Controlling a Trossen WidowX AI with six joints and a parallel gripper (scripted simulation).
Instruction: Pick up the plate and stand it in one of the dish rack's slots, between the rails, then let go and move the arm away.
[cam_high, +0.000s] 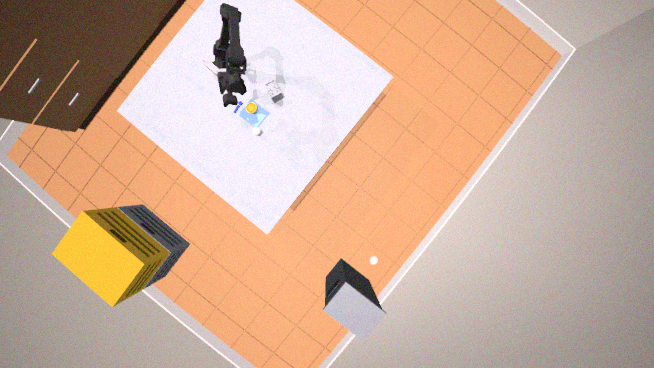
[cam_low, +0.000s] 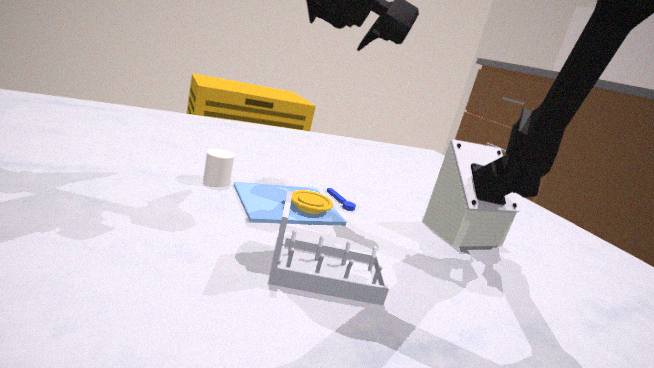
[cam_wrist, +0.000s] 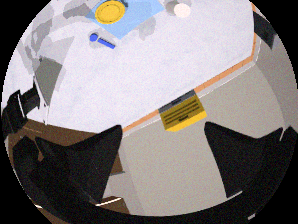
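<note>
The yellow plate is 25 cm below my gripper tip and 8 cm to the left of it. Round my gripper tip: grey dish rack 25 cm to the left, 24 cm below, 3 cm ahead; then blue spoon 26 cm below, 7 cm behind, 3 cm to the left; then white cup 24 cm below, 14 cm ahead, 1 cm to the right.
</note>
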